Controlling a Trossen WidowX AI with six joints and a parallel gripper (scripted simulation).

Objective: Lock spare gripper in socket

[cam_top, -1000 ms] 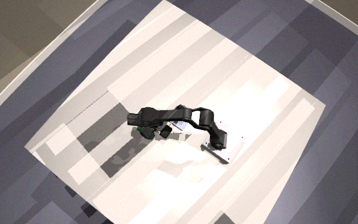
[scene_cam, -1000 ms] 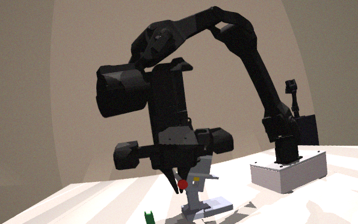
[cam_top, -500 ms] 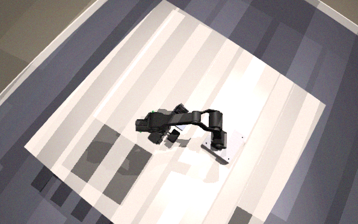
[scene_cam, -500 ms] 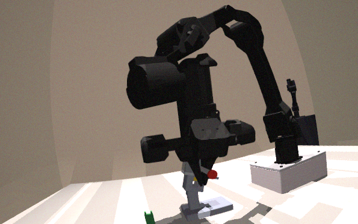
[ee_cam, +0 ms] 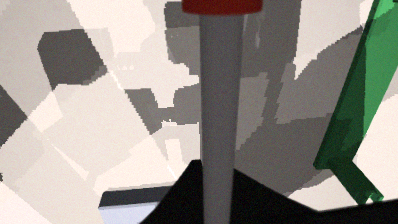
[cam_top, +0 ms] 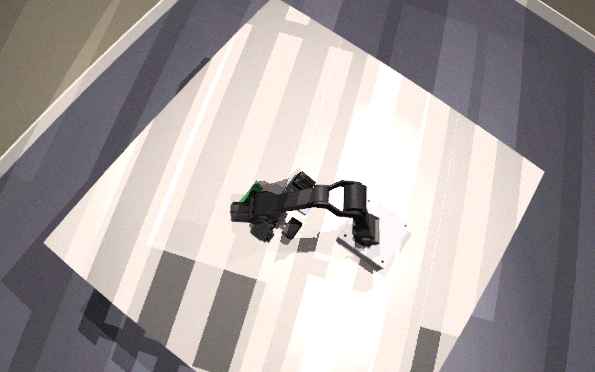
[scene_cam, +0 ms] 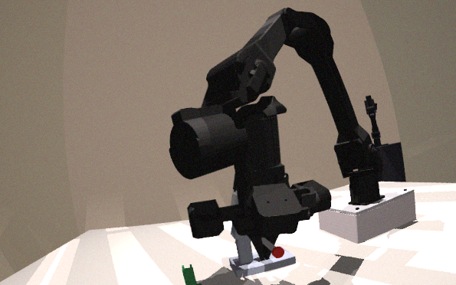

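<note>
The grey mount lies 110 mm to the right of my gripper tip and 20 mm behind it. Round my gripper tip: green stand: 120 mm ahead, 30 mm below, 10 mm to the right; then spare gripper: 110 mm to the right, 70 mm above, 20 mm behind.
</note>
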